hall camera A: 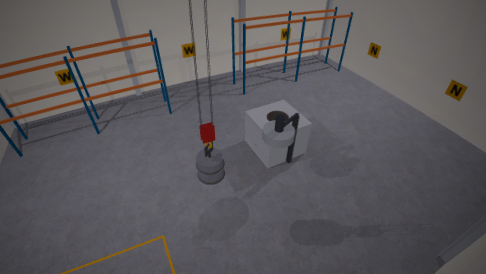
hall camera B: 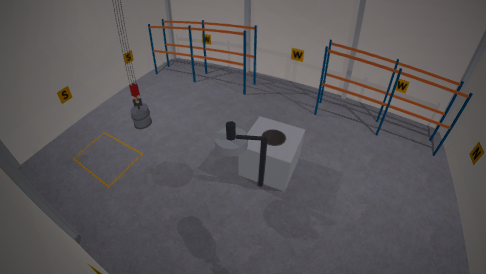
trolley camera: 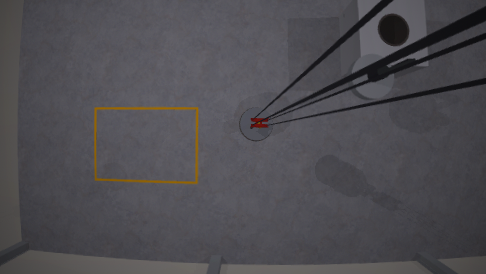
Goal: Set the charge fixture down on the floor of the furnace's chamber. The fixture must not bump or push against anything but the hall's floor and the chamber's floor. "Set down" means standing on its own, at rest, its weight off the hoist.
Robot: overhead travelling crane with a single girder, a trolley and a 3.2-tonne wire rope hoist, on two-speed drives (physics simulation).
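Note:
The charge fixture [hall camera A: 210,168] [hall camera B: 141,118] [trolley camera: 247,132], a grey ribbed drum, hangs nearly upright in the air, apart from the furnace. My hook [hall camera A: 208,146] [hall camera B: 136,100] [trolley camera: 259,122] holds it by its top fitting, under the red block. The furnace [hall camera A: 259,141] [hall camera B: 247,167] [trolley camera: 370,30] is a white block, up and to the right of the fixture in the trolley view. Its round dark chamber opening [hall camera A: 272,115] [hall camera B: 274,137] [trolley camera: 393,29] is in the top; the chamber's floor cannot be made out.
A grey round lid [hall camera A: 272,138] [hall camera B: 227,145] [trolley camera: 372,91] hangs on a black swing arm beside the opening, on the fixture's side. Blue and orange racks [hall camera A: 244,60] [hall camera B: 244,65] stand along the wall. A yellow rectangle [hall camera A: 113,255] [hall camera B: 123,143] [trolley camera: 197,145] marks the floor.

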